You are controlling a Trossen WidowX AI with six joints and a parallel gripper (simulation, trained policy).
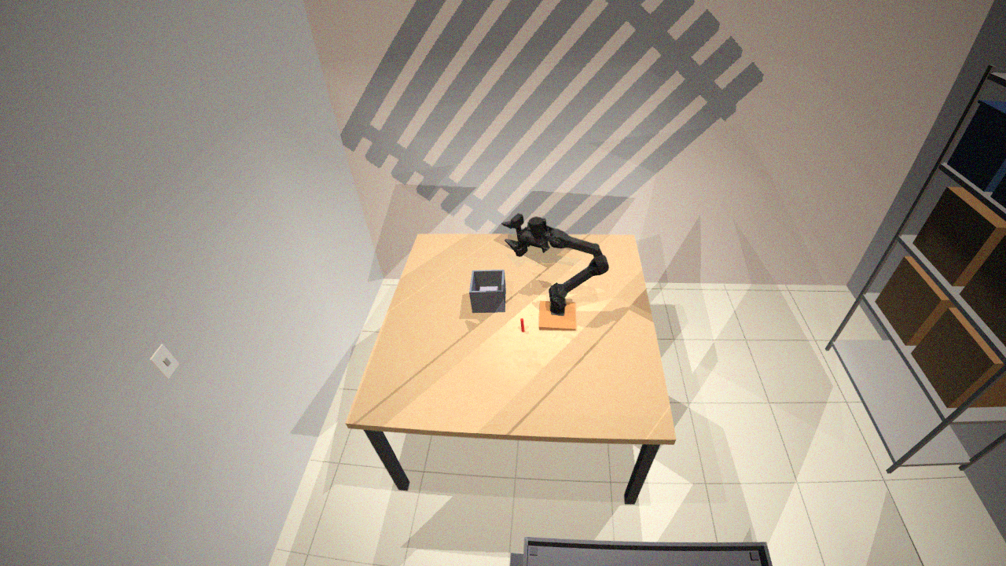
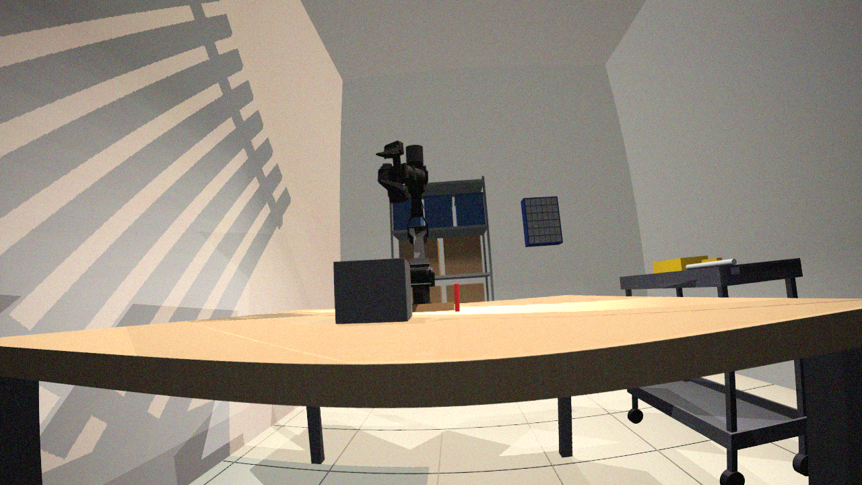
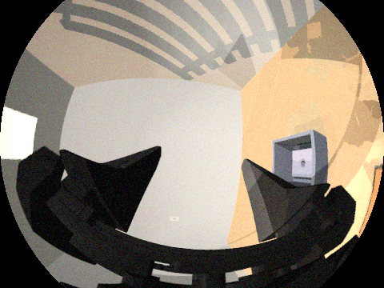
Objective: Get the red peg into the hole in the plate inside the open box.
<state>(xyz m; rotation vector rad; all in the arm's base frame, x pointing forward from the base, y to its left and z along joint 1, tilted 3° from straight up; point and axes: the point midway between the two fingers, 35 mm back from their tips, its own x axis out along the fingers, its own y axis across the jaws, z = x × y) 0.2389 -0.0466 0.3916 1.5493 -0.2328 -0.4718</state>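
Now: the red peg 100 mm behind my gripper tip, 190 mm to the left of it and 380 mm below it. From my gripper tip the other things lie so: plate 100 mm ahead, 10 mm to the left, 370 mm below.
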